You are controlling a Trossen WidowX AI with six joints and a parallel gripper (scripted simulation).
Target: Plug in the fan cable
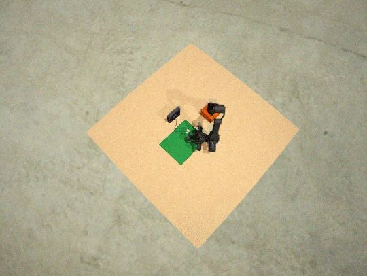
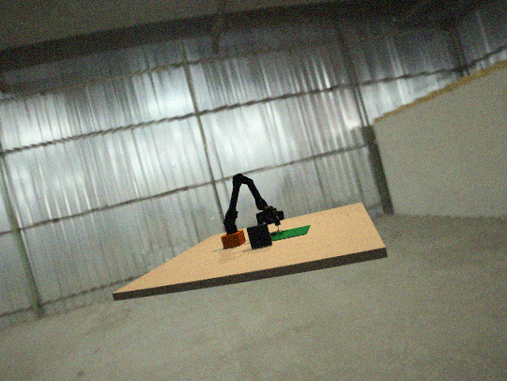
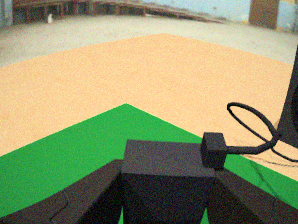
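Now: gripper tip 10 cm above the green board, 3 cm to the left of it and 3 cm short of it. From my gripper tip the other things lie so: white four-pin fan header 9 cm below, 6 cm to the right, 6 cm behind; then black fan 22 cm to the right, 7 cm behind, 3 cm below; then black plug 1 cm below.
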